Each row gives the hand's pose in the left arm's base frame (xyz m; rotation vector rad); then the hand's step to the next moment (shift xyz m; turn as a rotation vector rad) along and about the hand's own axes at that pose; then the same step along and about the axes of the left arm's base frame.
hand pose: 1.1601 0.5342 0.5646 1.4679 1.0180 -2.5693
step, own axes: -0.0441 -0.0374 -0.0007 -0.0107 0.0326 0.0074
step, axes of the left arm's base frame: 0.0134 0.0168 0.0537 0.0106 -0.0329 -0.0064
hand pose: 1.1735 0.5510 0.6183 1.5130 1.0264 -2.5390
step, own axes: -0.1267 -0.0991 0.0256 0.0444 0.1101 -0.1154
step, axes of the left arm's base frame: 0.0150 0.0251 0.1602 0.1025 -0.0106 -0.1296
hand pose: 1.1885 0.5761 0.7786 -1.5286 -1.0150 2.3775
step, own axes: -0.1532 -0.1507 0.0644 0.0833 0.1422 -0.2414
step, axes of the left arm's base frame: -0.0171 0.0160 0.2231 0.1985 0.0407 -0.2107
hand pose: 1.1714 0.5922 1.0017 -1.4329 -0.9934 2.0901
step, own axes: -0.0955 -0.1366 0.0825 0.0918 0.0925 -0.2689
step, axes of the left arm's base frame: -0.0470 -0.0016 0.1799 0.2179 0.0881 -0.1846
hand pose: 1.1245 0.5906 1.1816 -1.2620 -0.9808 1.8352
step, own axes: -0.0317 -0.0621 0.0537 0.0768 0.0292 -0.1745
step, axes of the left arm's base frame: -0.0343 -0.0084 0.0806 0.1402 0.0865 -0.1002
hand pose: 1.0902 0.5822 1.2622 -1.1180 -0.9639 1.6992
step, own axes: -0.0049 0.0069 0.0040 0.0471 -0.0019 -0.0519
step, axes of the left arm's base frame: -0.0043 -0.0074 -0.0037 0.0387 0.0519 -0.0269
